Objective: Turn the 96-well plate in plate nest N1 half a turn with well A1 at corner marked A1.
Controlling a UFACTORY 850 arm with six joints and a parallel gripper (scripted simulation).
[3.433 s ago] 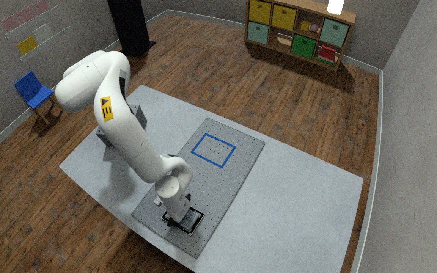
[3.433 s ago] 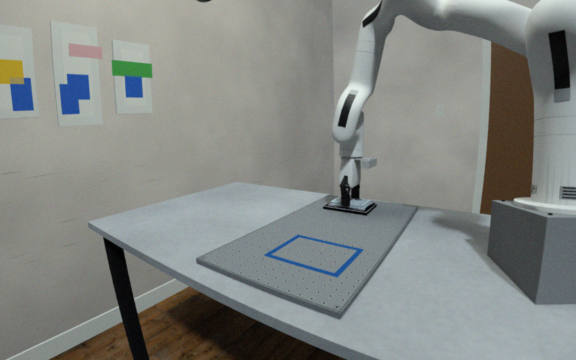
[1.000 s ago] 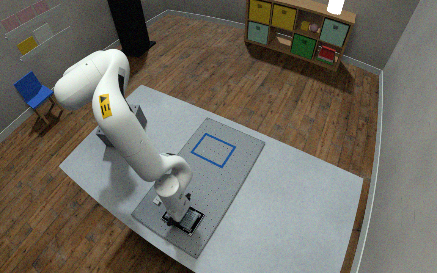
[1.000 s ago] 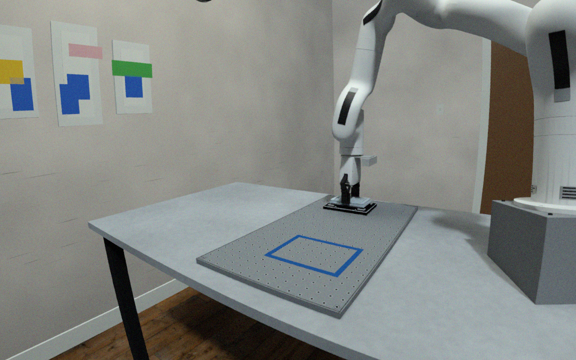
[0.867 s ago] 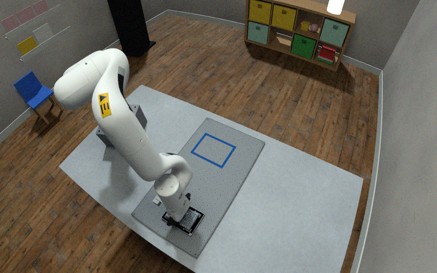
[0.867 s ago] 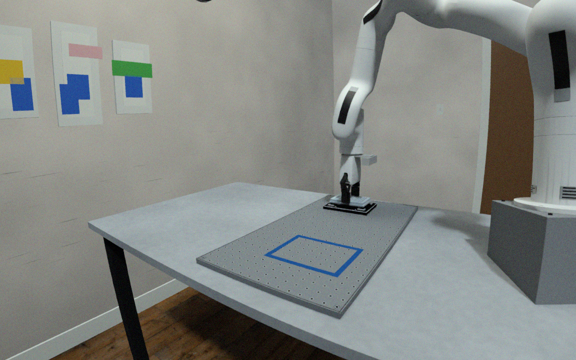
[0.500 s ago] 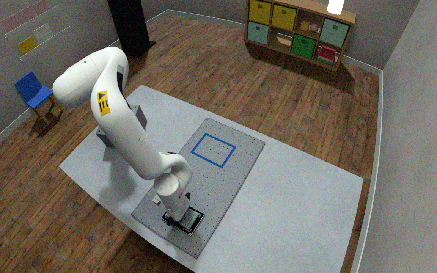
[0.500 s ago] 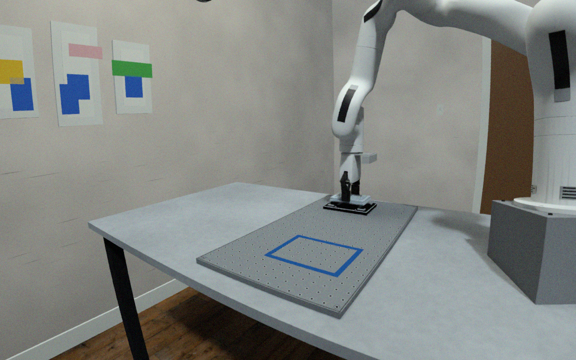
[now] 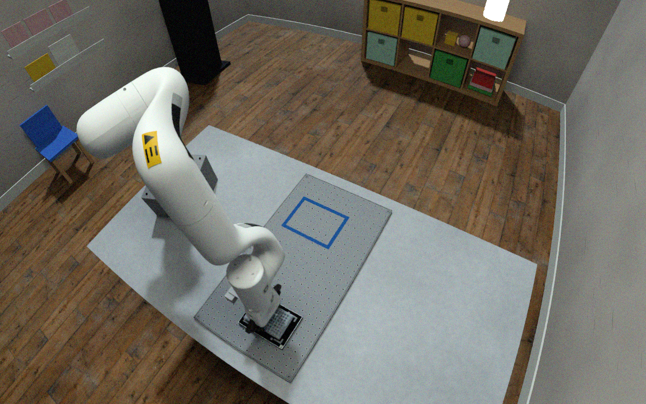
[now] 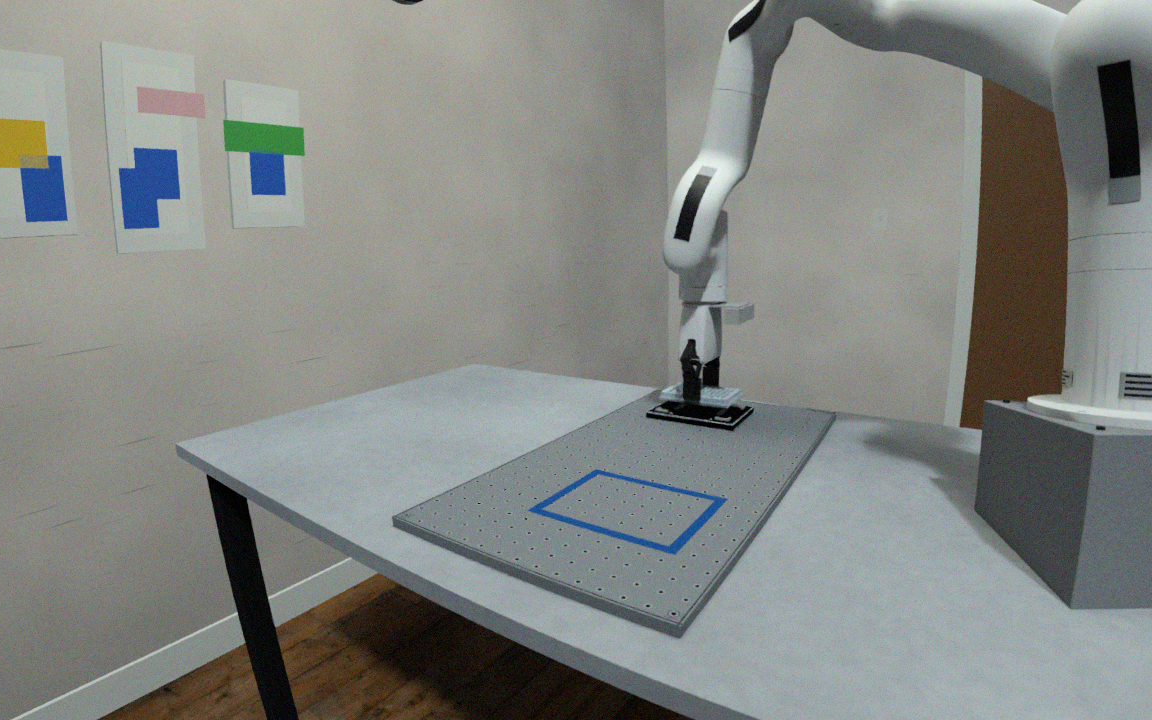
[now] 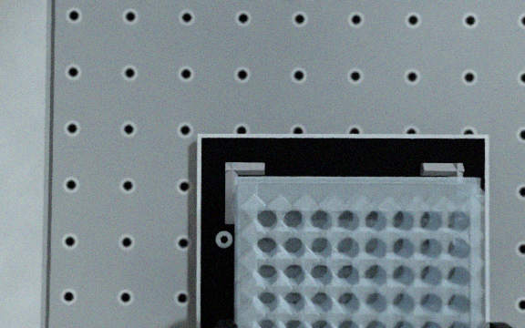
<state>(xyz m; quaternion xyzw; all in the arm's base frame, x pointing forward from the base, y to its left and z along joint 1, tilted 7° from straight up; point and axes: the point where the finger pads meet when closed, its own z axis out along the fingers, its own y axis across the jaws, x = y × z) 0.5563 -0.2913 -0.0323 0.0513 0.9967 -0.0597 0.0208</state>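
Now: hand 50 mm above the black plate nest N1. Also, from my hand: 96-well plate: 10 mm below.
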